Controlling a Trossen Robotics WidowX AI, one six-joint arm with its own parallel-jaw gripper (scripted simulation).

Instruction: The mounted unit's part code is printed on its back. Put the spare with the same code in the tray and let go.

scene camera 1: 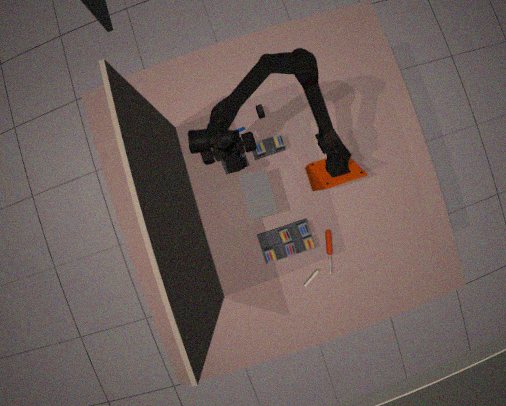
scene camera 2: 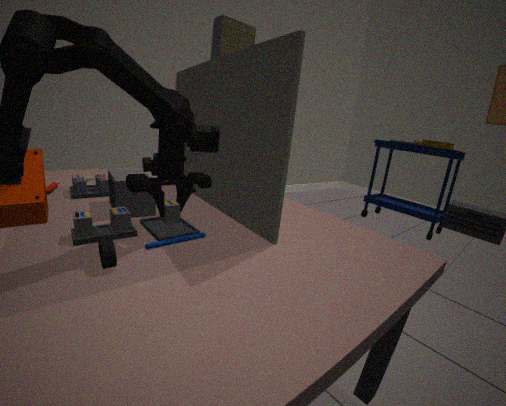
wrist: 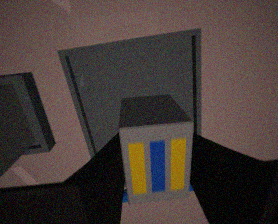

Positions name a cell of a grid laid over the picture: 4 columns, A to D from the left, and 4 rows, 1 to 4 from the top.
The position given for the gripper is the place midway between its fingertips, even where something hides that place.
Note:
The gripper (scene camera 2: B3) carries a grey spare. Also in view: a tall dark panel (scene camera 2: B1).
The gripper shows as well in scene camera 1 (scene camera 1: B2) and in the wrist view (wrist: C3). The tall dark panel also shows in scene camera 1 (scene camera 1: B2).

